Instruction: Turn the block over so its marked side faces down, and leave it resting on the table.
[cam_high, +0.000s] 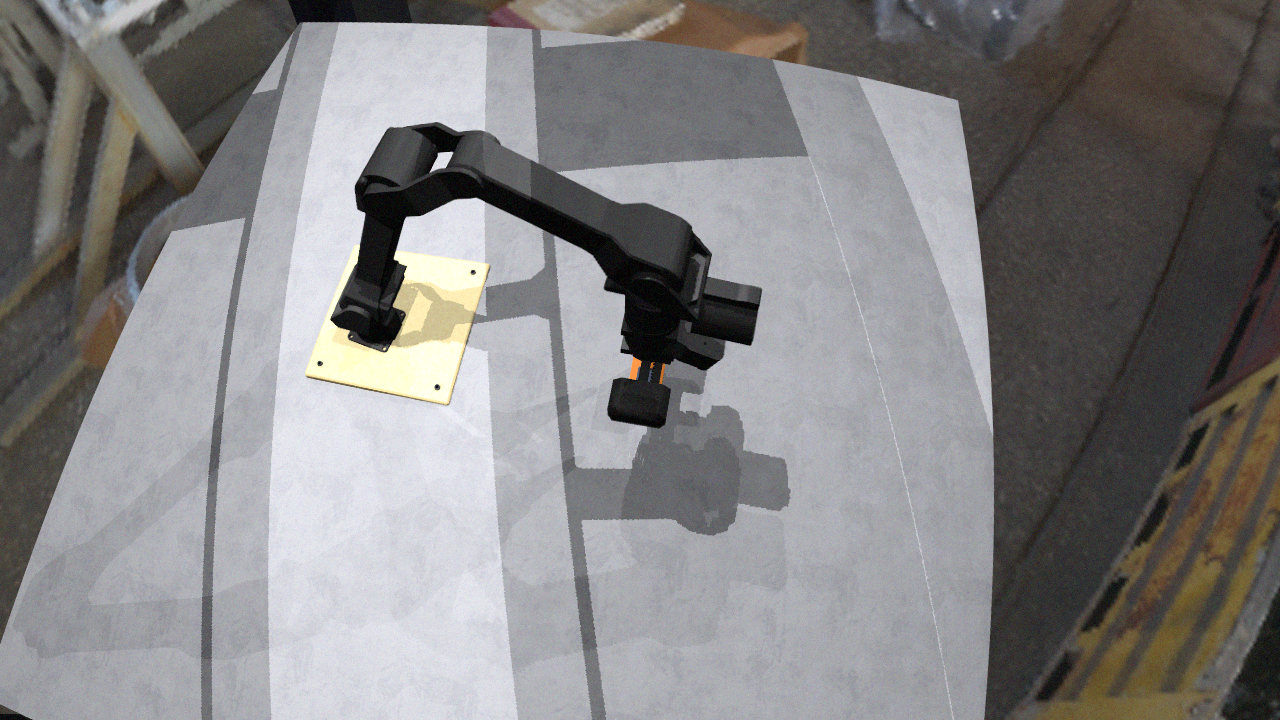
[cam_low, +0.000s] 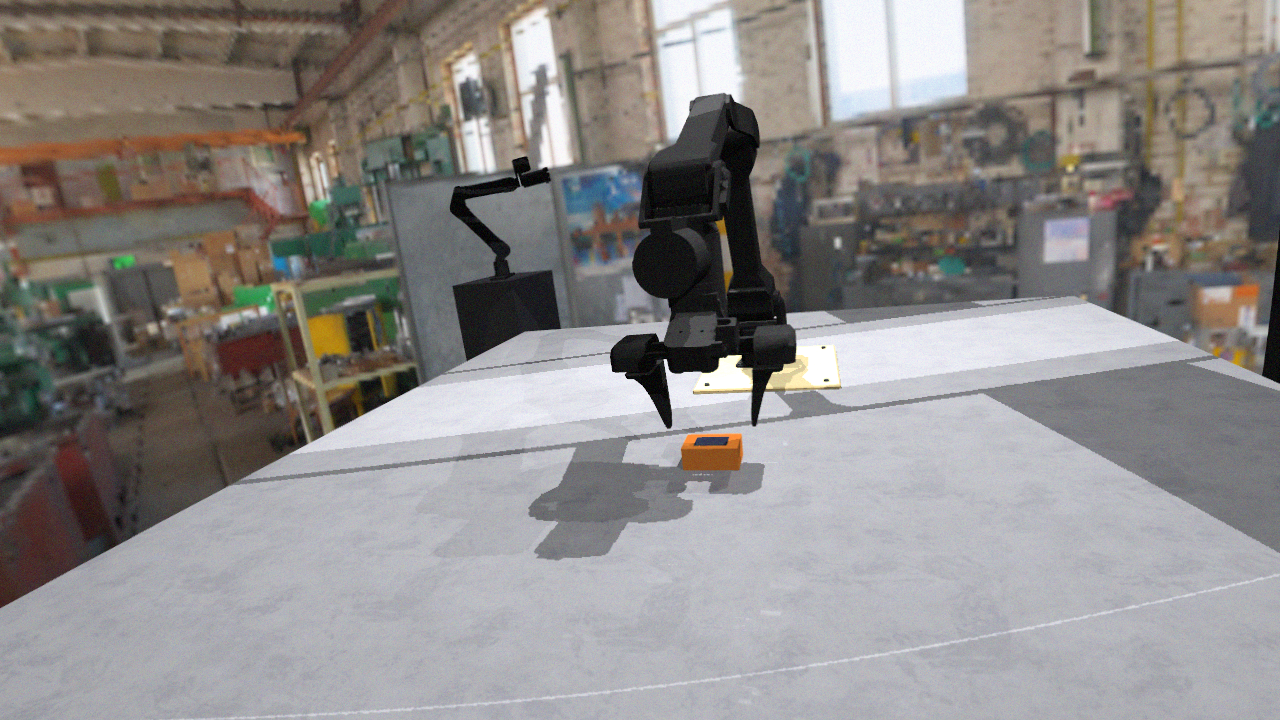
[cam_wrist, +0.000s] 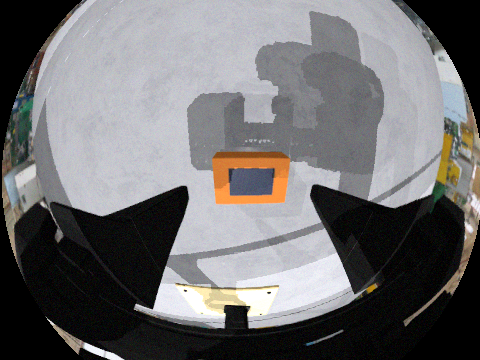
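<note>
The orange block lies 20 mm below my gripper tip.
</note>
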